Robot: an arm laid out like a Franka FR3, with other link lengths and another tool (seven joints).
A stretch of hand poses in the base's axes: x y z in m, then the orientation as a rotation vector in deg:
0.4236 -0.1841 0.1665 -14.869 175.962 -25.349
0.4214 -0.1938 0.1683 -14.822 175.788 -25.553
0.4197 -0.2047 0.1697 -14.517 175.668 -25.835
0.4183 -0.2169 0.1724 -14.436 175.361 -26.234
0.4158 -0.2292 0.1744 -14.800 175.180 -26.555
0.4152 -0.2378 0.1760 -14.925 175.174 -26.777
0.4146 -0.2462 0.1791 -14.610 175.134 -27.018
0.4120 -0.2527 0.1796 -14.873 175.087 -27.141
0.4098 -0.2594 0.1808 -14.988 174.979 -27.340
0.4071 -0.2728 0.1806 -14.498 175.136 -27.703
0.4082 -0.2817 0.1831 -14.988 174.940 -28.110
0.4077 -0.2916 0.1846 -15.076 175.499 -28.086
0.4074 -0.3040 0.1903 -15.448 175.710 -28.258
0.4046 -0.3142 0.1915 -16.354 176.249 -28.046
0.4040 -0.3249 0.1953 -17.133 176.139 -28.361
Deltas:
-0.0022 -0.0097 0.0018 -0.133 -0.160 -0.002
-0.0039 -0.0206 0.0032 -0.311 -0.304 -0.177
-0.0053 -0.0328 0.0059 -0.572 -0.581 -0.180
-0.0078 -0.0451 0.0079 -0.788 -0.665 0.072
-0.0084 -0.0537 0.0095 -0.933 -0.629 0.144
-0.0090 -0.0621 0.0126 -1.085 -0.700 -0.052
-0.0116 -0.0686 0.0131 -1.170 -0.688 0.118
-0.0138 -0.0753 0.0143 -1.302 -0.754 0.204
-0.0165 -0.0887 0.0141 -1.527 -0.651 -0.143
-0.0154 -0.0976 0.0166 -1.801 -0.716 0.188
-0.0159 -0.1075 0.0181 -1.776 -0.160 0.135
-0.0162 -0.1199 0.0238 -1.888 0.127 0.320
-0.0190 -0.1301 0.0250 -1.755 0.790 0.782
-0.0196 -0.1408 0.0288 -1.972 0.857 1.275

